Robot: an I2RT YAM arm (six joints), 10 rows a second.
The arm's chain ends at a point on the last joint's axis. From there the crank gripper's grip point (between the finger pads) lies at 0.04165 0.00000 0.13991 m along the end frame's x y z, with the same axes.
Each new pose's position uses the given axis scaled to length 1; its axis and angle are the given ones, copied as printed.
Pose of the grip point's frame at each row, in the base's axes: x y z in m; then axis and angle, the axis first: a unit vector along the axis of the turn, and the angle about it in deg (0 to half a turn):
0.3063, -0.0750, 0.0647, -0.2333, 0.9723, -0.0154, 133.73
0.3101, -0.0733, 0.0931, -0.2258, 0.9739, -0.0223, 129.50
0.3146, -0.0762, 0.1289, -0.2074, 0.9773, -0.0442, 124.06
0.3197, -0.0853, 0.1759, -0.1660, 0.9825, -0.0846, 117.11
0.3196, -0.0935, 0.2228, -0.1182, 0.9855, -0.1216, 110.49
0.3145, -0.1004, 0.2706, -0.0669, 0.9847, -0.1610, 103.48
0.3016, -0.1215, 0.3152, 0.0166, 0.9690, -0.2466, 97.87
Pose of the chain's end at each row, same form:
0.2321, -0.0786, 0.1904, -0.2333, 0.9723, -0.0154, 133.73
0.2268, -0.0770, 0.2129, -0.2258, 0.9739, -0.0223, 129.50
0.2199, -0.0761, 0.2400, -0.2074, 0.9773, -0.0442, 124.06
0.2118, -0.0760, 0.2738, -0.1660, 0.9825, -0.0846, 117.11
0.2015, -0.0751, 0.3066, -0.1182, 0.9855, -0.1216, 110.49
0.1881, -0.0722, 0.3381, -0.0669, 0.9847, -0.1610, 103.48
0.1736, -0.0718, 0.3649, 0.0166, 0.9690, -0.2466, 97.87

